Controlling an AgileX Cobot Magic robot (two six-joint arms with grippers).
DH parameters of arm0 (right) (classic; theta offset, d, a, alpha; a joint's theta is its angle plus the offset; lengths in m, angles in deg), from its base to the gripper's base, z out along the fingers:
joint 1: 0 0.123 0 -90
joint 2: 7.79 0 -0.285 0
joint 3: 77.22 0 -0.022 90
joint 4: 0 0.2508 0 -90
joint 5: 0 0 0.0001 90
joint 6: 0 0.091 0 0
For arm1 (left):
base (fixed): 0 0 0 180
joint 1: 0 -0.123 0 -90
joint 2: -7.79 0 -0.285 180
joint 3: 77.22 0 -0.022 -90
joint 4: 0 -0.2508 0 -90
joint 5: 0 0 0.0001 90
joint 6: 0 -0.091 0 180
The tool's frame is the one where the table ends.
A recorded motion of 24 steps. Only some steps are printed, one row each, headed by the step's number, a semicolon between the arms.
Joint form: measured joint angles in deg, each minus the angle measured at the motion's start. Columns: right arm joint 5, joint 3, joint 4, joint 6, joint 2, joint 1; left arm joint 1, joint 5, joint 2, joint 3, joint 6, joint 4.
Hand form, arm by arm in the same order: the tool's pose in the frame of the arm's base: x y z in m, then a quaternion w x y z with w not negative. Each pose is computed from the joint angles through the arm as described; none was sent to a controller.
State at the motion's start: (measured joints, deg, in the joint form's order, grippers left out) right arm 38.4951 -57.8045 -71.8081 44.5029 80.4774 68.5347; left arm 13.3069 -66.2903 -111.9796 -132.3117 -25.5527 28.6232
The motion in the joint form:
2: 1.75 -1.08 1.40 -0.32 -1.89 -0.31; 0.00 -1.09 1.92 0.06 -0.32 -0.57
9: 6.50 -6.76 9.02 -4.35 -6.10 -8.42; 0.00 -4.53 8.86 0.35 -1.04 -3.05
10: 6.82 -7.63 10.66 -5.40 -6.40 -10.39; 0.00 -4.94 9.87 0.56 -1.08 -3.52
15: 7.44 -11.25 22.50 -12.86 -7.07 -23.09; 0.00 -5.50 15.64 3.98 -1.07 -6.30
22: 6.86 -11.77 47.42 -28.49 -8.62 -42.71; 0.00 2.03 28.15 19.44 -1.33 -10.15
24: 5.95 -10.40 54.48 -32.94 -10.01 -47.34; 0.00 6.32 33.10 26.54 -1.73 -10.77
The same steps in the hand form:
2: 0.1599 0.2508 0.3283 0.54207 -0.46303 0.69807 -0.06682; 0.3910 -0.1331 0.4591 0.43255 0.30414 0.82582 -0.19602
9: 0.1864 0.2095 0.3714 0.55058 -0.35506 0.75150 -0.07777; 0.3474 -0.1203 0.4993 0.45769 0.32429 0.81070 -0.16769
10: 0.1924 0.2021 0.3758 0.54768 -0.33877 0.76081 -0.08032; 0.3412 -0.1183 0.5040 0.46061 0.32600 0.80934 -0.16290
15: 0.2252 0.1580 0.3875 0.51180 -0.25421 0.81593 -0.08775; 0.3111 -0.1073 0.5210 0.47355 0.32655 0.80644 -0.13701
22: 0.2501 0.0913 0.3812 0.43705 -0.15187 0.88542 -0.04409; 0.2663 -0.0897 0.5241 0.50729 0.30492 0.79970 -0.10084
24: 0.2485 0.0760 0.3782 0.42745 -0.13054 0.89433 -0.02054; 0.2504 -0.0841 0.5190 0.52325 0.29620 0.79371 -0.09218

